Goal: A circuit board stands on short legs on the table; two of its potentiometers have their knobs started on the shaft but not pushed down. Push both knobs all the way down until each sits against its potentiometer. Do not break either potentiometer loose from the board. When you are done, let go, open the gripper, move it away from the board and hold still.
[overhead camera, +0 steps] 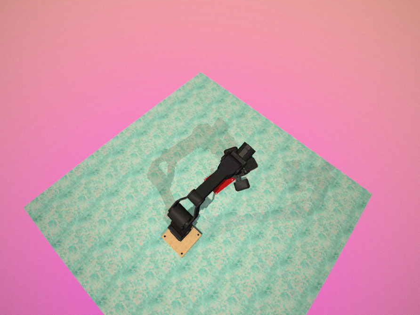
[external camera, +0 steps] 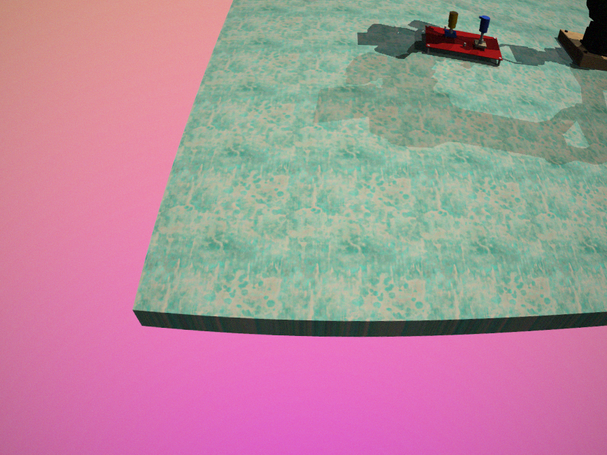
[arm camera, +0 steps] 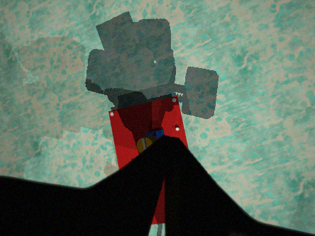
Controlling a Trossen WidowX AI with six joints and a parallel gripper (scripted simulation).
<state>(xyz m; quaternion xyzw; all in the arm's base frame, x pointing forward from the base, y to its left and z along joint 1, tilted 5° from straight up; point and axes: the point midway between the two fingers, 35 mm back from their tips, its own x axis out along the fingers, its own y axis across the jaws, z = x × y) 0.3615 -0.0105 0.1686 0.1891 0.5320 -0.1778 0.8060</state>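
The tan potentiometer lies 130 mm below my gripper tip, 80 mm to the left of it and 60 mm behind it. Also, from my gripper tip: blue potentiometer: 130 mm below, 50 mm to the left.
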